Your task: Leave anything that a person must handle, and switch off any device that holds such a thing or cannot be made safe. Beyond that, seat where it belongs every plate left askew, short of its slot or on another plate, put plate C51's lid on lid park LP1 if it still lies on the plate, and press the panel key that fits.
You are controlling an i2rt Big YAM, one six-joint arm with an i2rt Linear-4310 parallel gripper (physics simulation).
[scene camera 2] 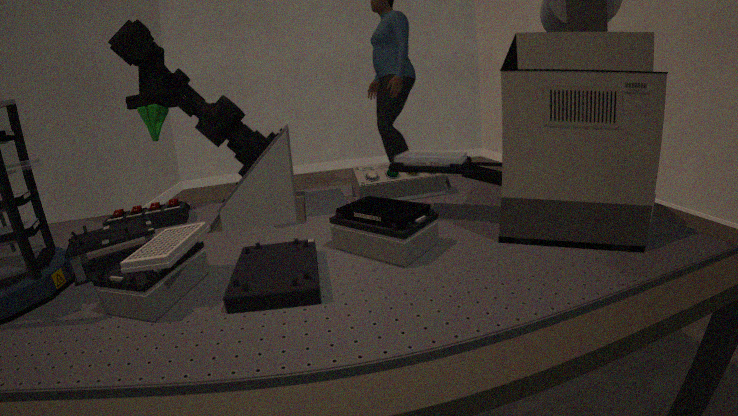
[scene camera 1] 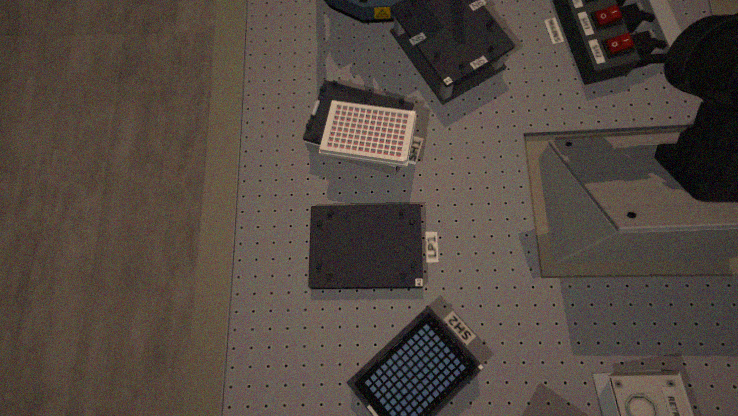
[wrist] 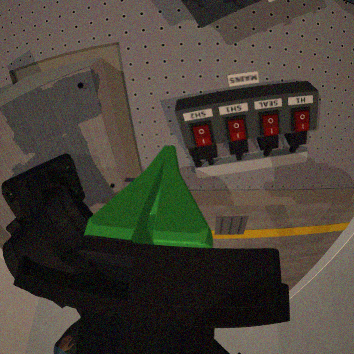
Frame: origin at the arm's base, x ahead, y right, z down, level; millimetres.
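Where they show: gripper, fingertip midpoint: (scene camera 2: 155, 141) (wrist: 169, 152); arm's base, origin of the base link: (scene camera 2: 259, 155) (scene camera 1: 714, 175) (wrist: 42, 189).
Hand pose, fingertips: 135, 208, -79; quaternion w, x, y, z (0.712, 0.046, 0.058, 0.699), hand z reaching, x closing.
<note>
Things, the pixels of their top centre, and the offset from my fingertips, as dx, dy, dz. "spot": a spot on its surface instead.
- white plate with reddish wells, middle of its top: (scene camera 1: 367, 128) (scene camera 2: 165, 237) +276, -125, +128
- shaker SH1, surface spot: (scene camera 2: 147, 305) spot: +373, -126, +181
- black plate with blue wells, middle of its top: (scene camera 1: 415, 375) (scene camera 2: 383, 206) +206, -451, +139
- shaker SH2, surface spot: (scene camera 2: 372, 243) spot: +250, -425, +180
- dark lid park LP1, middle of its top: (scene camera 2: 273, 258) (scene camera 1: 364, 243) +277, -281, +175
- MAINS strip, surface spot: (wrist: 245, 95) spot: -31, +86, +177
- key panel, surface spot: (scene camera 2: 361, 188) spot: -32, -443, +165
- green key, surface spot: (scene camera 2: 392, 174) spot: -50, -519, +144
- blue-based rack, surface spot: (scene camera 1: 356, 10) (scene camera 2: 39, 290) spot: +307, +113, +184
- tall device, surface spot: (scene camera 2: 578, 165) spot: +314, -736, +74
- clear-topped item, middle of its top: (scene camera 2: 431, 153) +85, -572, +81
A white plate with reddish wells (scene camera 1: 369, 131) (scene camera 2: 165, 248) lies askew and tilted on shaker SH1 (scene camera 1: 319, 121) (scene camera 2: 147, 305), overhanging its black top. A black plate with blue wells (scene camera 1: 416, 369) is on shaker SH2 (scene camera 2: 372, 243). The dark lid park LP1 (scene camera 1: 366, 245) (scene camera 2: 273, 273) carries no lid. The MAINS strip (wrist: 245, 95) (scene camera 1: 589, 69) has red rockers labelled SH2, SH1, SEAL and H1. The key panel (scene camera 2: 361, 188) has a white key and a green key (scene camera 2: 392, 174). My green-fingered gripper (wrist: 169, 152) (scene camera 2: 155, 138) is shut and empty, high above the table. Plate C51 cannot be identified.
A dark stand (scene camera 1: 454, 51) is beyond SH1, beside a blue-based rack (scene camera 1: 356, 10) (scene camera 2: 31, 291). A tall device (scene camera 2: 578, 165) stands right; a clear-topped item (scene camera 2: 431, 158) lies on a black carrier beside it. A person (scene camera 2: 392, 46) is behind the table. The arm's wedge mount (scene camera 2: 263, 191) stands behind LP1.
</note>
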